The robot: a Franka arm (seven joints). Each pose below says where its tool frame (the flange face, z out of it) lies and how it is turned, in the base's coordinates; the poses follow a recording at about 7 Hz.
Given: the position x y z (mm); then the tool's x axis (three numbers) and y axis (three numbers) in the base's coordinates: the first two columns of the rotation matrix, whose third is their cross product.
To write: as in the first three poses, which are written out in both.
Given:
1: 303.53, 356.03, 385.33, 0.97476, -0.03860, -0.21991, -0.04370, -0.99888, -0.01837
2: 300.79, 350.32, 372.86, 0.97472, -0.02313, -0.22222, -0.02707, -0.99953, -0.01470
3: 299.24, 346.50, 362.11, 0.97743, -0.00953, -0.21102, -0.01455, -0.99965, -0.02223
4: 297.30, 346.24, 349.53, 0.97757, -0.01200, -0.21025, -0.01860, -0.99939, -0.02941
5: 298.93, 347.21, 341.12, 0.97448, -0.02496, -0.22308, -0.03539, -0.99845, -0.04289
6: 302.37, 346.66, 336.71, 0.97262, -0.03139, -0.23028, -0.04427, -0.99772, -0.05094
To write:
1: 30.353, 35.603, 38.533, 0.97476, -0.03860, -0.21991, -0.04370, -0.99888, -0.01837
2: 30.079, 35.032, 37.286, 0.97472, -0.02313, -0.22222, -0.02707, -0.99953, -0.01470
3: 29.924, 34.650, 36.211, 0.97743, -0.00953, -0.21102, -0.01455, -0.99965, -0.02223
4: 29.730, 34.624, 34.953, 0.97757, -0.01200, -0.21025, -0.01860, -0.99939, -0.02941
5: 29.893, 34.721, 34.112, 0.97448, -0.02496, -0.22308, -0.03539, -0.99845, -0.04289
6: 30.237, 34.666, 33.671, 0.97262, -0.03139, -0.23028, -0.04427, -0.99772, -0.05094
